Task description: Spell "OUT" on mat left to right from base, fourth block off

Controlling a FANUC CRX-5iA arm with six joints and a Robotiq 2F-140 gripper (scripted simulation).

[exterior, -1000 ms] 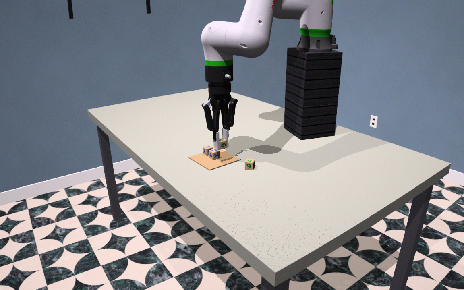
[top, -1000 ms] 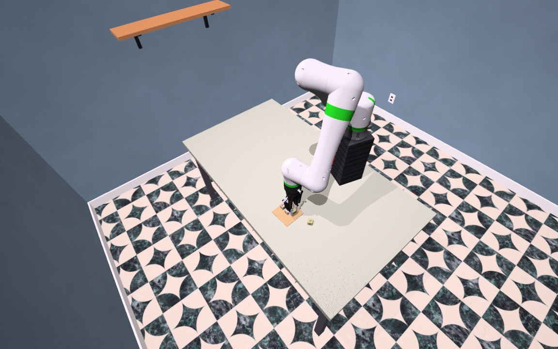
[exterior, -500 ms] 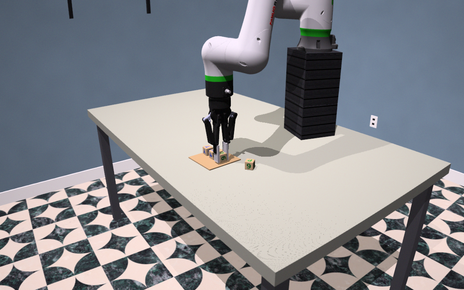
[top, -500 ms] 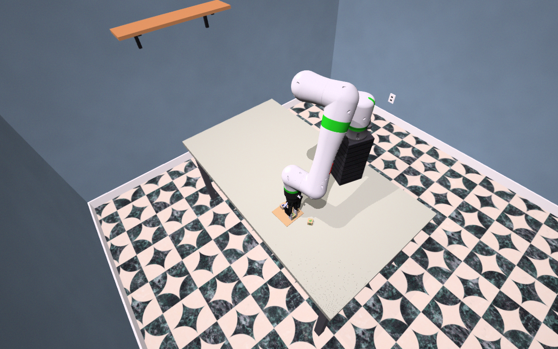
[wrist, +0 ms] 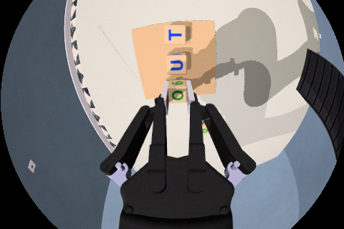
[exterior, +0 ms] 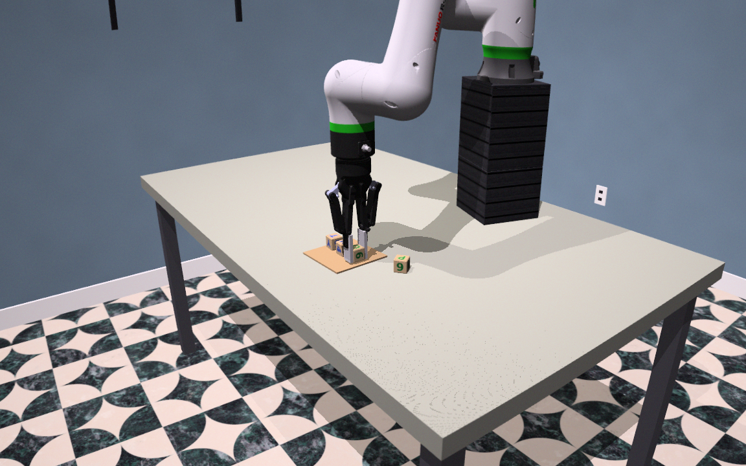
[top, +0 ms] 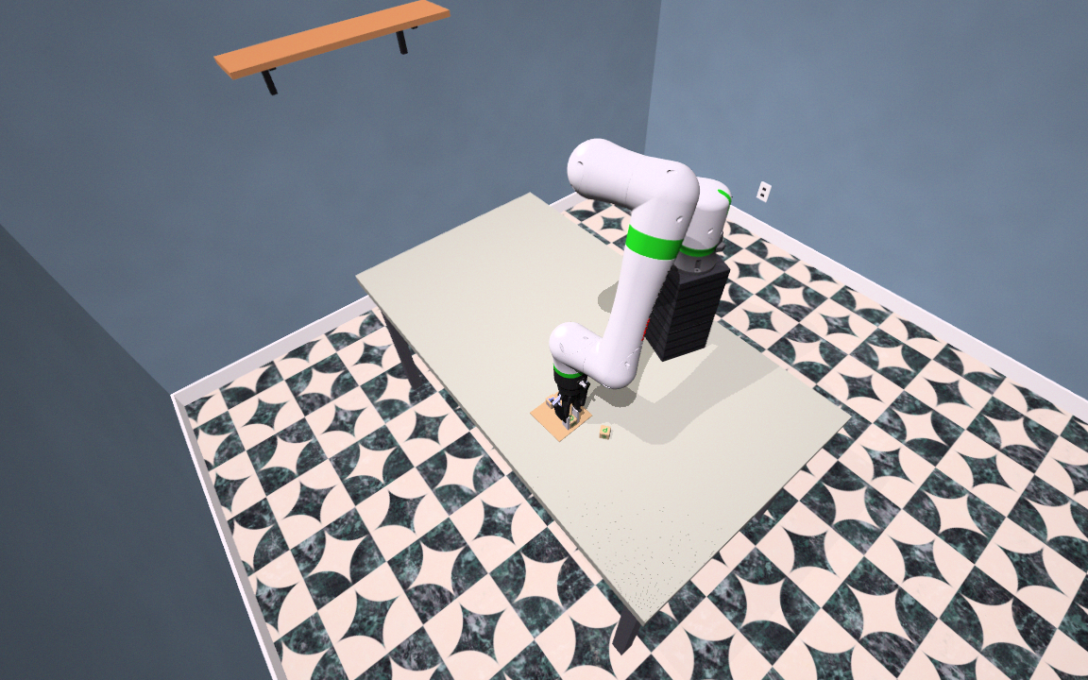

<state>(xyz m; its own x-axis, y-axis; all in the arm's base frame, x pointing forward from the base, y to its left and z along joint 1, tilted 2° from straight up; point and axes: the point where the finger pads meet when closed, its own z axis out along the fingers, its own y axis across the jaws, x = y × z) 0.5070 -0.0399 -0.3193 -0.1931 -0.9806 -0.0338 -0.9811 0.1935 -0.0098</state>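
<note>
Now: the wooden block 2 cm below my hand. Round my hand: tan mat (1 cm behind, 5 cm to the right, 4 cm below).
</note>
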